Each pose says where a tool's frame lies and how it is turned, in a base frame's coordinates. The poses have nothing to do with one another.
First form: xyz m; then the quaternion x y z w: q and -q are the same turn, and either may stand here.
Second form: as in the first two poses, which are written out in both.
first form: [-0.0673, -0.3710, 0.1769, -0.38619, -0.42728, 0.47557, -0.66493]
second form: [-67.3, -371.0, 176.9, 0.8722, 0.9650, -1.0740]
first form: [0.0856, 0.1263, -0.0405, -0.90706, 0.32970, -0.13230, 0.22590]
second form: [85.6, 126.3, -40.5, -2.5009, 0.9090, -0.3648]
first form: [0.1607, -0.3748, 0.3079, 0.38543, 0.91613, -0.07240, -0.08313]
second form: [160.7, -374.8, 307.9, -1.1507, -2.7351, 0.2161]
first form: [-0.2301, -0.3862, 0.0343, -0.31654, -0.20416, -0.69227, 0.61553]
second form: [-230.1, -386.2, 34.3, -0.7292, -0.4703, -1.5947]
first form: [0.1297, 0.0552, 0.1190, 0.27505, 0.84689, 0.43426, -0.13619]
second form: [129.7, 55.2, 119.0, -0.7964, -2.4520, -1.2573]
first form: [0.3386, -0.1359, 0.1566, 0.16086, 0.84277, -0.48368, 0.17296]
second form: [338.6, -135.9, 156.6, 0.4563, 2.3907, -1.3720]
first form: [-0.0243, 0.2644, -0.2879, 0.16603, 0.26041, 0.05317, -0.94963]
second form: [-24.3, 264.4, -287.9, -0.3377, -0.5297, -0.1082]
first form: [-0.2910, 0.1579, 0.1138, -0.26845, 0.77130, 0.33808, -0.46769]
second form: [-291.0, 157.9, 113.8, 0.6585, -1.8920, -0.8293]
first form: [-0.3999, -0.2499, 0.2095, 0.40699, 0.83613, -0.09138, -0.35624]
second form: [-399.9, -249.9, 209.5, -1.0511, -2.1593, 0.2360]
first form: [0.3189, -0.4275, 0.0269, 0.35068, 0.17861, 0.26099, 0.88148]
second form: [318.9, -427.5, 26.9, 0.7305, 0.3720, 0.5436]
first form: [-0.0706, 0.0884, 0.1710, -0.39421, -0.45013, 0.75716, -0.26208]
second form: [-70.6, 88.4, 171.0, 1.0667, 1.2180, -2.0487]
